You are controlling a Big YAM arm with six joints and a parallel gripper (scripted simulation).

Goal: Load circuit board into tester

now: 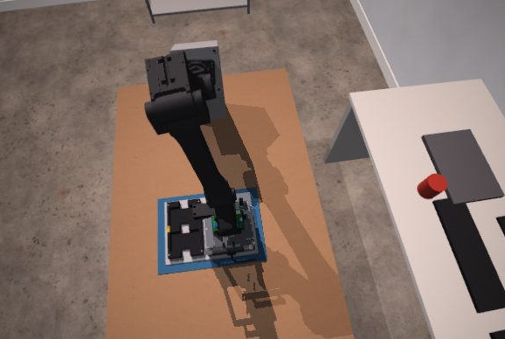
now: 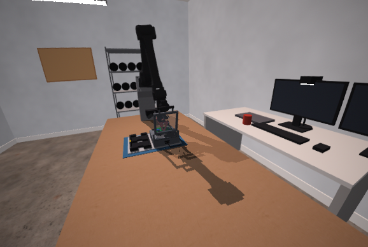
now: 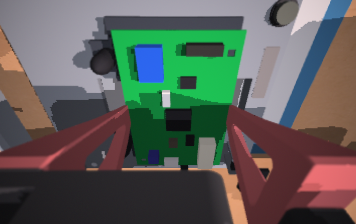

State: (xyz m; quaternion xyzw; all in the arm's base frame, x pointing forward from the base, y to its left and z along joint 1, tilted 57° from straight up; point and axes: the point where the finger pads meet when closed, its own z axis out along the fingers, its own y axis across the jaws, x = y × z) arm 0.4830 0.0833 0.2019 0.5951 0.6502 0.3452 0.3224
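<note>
Now: hand right at the green circuit board. Also, from my hand: clear lid (13 cm ahead, 2 cm to the left, 10 cm above).
</note>
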